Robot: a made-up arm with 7 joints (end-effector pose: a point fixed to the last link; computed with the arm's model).
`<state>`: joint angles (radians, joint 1 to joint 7).
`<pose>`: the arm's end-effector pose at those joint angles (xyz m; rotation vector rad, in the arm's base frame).
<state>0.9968 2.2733 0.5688 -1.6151 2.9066 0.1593 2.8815</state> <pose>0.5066 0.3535 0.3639 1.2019 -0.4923 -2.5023</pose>
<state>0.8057 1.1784 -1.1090 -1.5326 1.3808 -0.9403 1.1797</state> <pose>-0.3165 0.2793 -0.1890 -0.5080 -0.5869 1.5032</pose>
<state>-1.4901 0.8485 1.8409 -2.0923 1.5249 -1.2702 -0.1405</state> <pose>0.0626 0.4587 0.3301 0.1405 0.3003 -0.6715</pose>
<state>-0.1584 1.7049 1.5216 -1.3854 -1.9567 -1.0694 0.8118</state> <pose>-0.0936 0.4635 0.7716 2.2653 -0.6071 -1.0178</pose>
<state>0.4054 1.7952 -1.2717 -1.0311 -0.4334 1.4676 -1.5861</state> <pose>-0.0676 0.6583 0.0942 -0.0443 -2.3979 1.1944</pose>
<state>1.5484 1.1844 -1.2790 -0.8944 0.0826 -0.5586 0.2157</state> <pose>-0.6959 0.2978 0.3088 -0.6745 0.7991 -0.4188</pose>
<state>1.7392 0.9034 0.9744 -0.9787 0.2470 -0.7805 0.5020</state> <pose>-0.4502 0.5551 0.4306 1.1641 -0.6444 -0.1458</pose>
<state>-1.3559 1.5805 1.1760 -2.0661 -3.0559 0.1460 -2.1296</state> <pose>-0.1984 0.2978 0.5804 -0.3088 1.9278 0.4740</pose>
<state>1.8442 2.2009 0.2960 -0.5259 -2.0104 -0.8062 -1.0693</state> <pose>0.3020 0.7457 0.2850 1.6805 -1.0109 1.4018</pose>
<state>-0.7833 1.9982 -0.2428 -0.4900 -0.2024 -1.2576 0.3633</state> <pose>0.0951 0.6719 0.7175 1.4453 -1.5023 -1.3559</pose>
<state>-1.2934 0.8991 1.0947 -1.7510 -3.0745 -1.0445 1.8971</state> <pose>0.1988 0.4229 0.5887 1.4513 -1.5650 0.3330</pose>
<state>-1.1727 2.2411 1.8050 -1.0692 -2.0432 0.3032 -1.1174</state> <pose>-0.5361 0.4327 0.5365 1.4499 0.8929 1.4493</pose>
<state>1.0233 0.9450 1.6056 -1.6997 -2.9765 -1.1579 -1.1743</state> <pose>-0.1094 0.5210 0.5357 0.7692 -2.0022 2.1303</pose>
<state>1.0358 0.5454 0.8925 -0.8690 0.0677 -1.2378 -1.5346</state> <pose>-0.5198 0.5238 -0.0351 1.9181 0.1220 -1.4383</pose>
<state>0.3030 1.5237 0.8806 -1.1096 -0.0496 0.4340 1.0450</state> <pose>0.2151 0.6120 0.5317 1.1054 -1.6518 0.6983</pose>
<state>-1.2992 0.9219 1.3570 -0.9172 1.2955 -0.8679 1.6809</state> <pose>0.4264 0.5996 0.4240 1.2218 0.6167 -0.1181</pose>
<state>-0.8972 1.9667 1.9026 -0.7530 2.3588 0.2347 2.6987</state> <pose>-0.2875 0.6349 0.6275 -2.4684 1.3331 -1.4035</pose>
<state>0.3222 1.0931 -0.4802 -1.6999 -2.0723 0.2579 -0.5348</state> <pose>0.2112 0.3356 -0.1504 -1.5110 -0.0998 2.1457</pose>
